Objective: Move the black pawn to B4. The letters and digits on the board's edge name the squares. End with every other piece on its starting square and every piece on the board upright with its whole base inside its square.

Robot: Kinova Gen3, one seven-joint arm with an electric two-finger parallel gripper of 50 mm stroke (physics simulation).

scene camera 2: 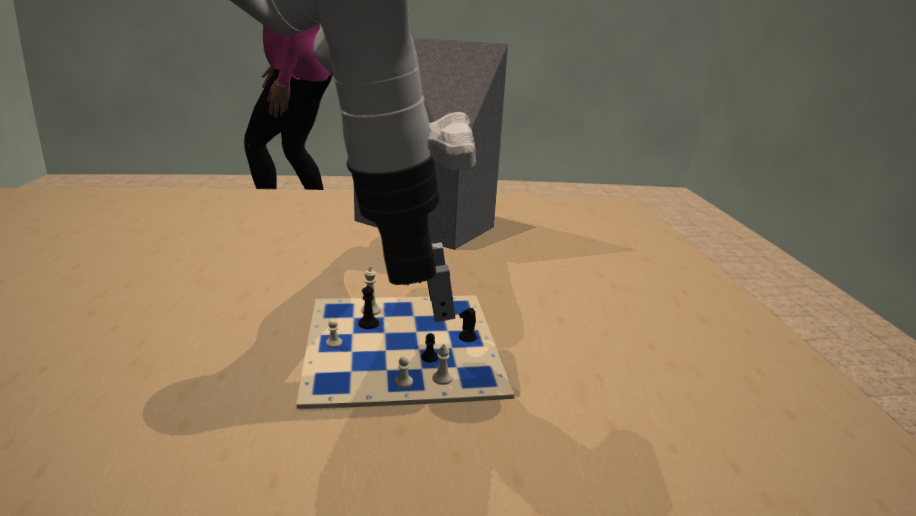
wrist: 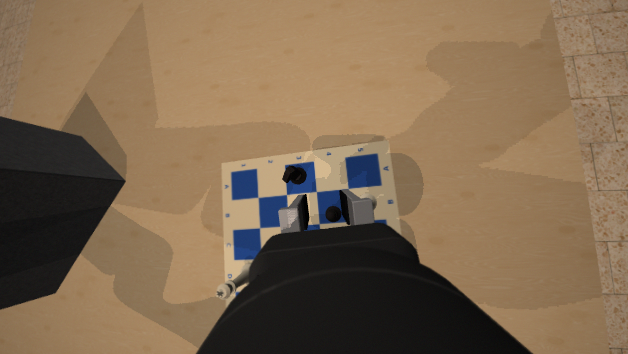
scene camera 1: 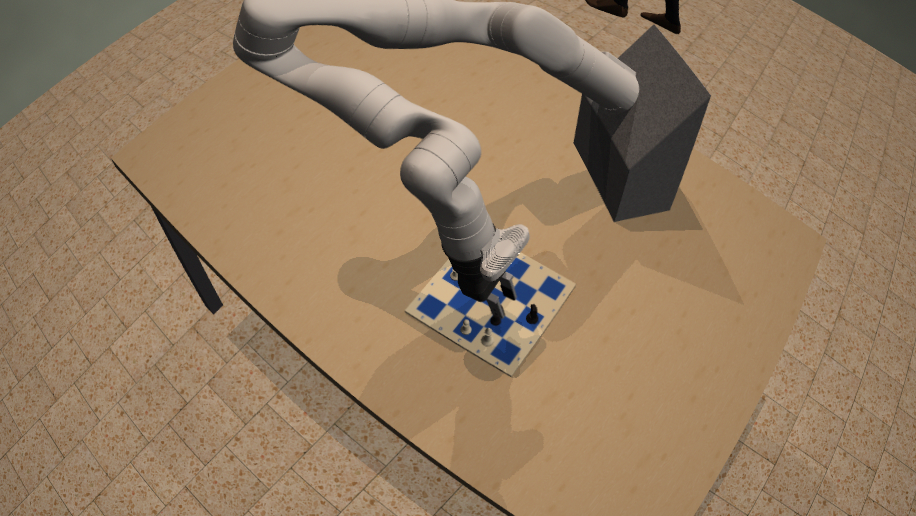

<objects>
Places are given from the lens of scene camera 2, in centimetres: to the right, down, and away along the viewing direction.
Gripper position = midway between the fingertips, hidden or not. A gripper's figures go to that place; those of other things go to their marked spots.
my gripper [scene camera 2: 442,307]: -2, 5, 57
chessboard [scene camera 2: 361,372]: -10, 12, 56
</objects>
